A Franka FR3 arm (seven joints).
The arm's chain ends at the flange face. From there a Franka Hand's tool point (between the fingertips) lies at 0.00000 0.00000 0.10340 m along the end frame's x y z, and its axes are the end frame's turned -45 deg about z.
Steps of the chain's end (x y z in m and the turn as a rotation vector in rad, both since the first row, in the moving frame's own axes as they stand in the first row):
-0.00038, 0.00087, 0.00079, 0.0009, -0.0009, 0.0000
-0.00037, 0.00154, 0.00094, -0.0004, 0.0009, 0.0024
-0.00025, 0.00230, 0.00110, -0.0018, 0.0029, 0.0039
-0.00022, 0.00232, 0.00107, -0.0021, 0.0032, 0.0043
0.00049, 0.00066, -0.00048, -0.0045, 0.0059, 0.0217
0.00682, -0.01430, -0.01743, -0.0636, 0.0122, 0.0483
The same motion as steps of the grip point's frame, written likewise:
-0.00088, 0.00021, 0.00079, 0.0013, 0.0000, 0.0000
-0.00131, 0.00092, 0.00094, -0.0009, 0.0004, 0.0024
-0.00172, 0.00179, 0.00110, -0.0033, 0.0008, 0.0039
-0.00172, 0.00187, 0.00107, -0.0037, 0.0008, 0.0043
-0.00003, 0.00157, -0.00048, -0.0074, 0.0010, 0.0217
0.01105, 0.00016, -0.01765, -0.0536, -0.0363, 0.0483

